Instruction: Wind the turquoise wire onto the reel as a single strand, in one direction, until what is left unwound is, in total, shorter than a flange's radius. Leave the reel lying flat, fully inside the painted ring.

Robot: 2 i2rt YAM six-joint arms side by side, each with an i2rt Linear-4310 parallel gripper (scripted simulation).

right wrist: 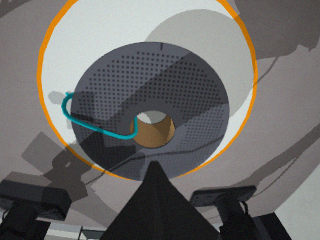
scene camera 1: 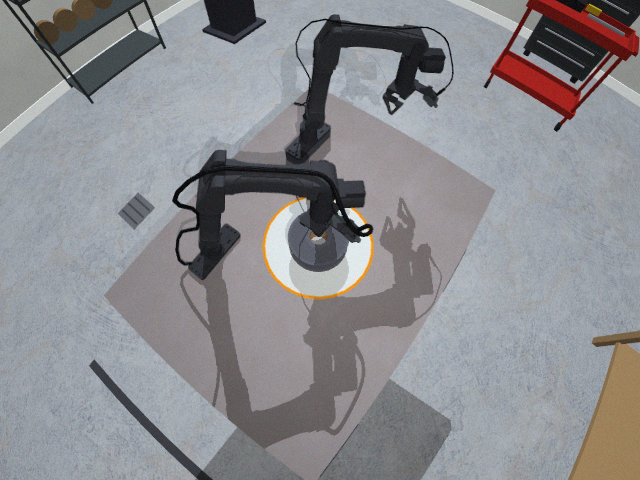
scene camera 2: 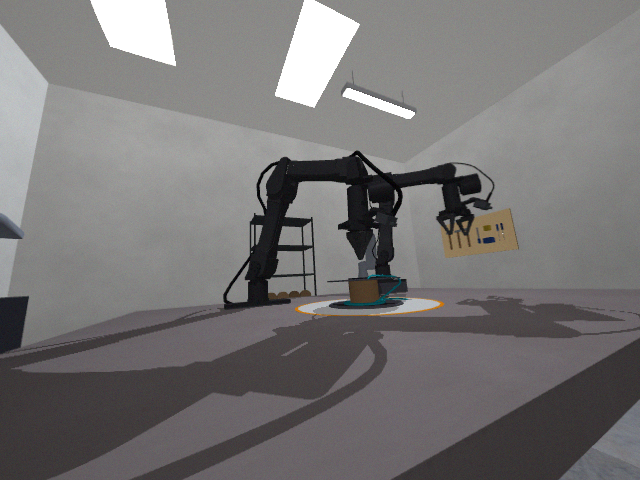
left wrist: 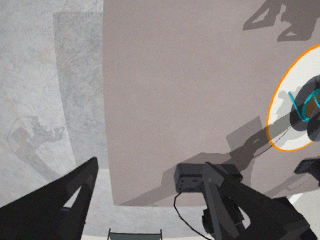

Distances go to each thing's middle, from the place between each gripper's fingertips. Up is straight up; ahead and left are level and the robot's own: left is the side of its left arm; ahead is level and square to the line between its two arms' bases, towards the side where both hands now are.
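Scene:
Reel point(scene camera 1: 299, 237), 9 cm below my right hand point(scene camera 2: 360, 259). Same reel, 3 cm ahead of my left hand point(scene camera 1: 397, 106), 19 cm below it, 50 cm to the right of it.

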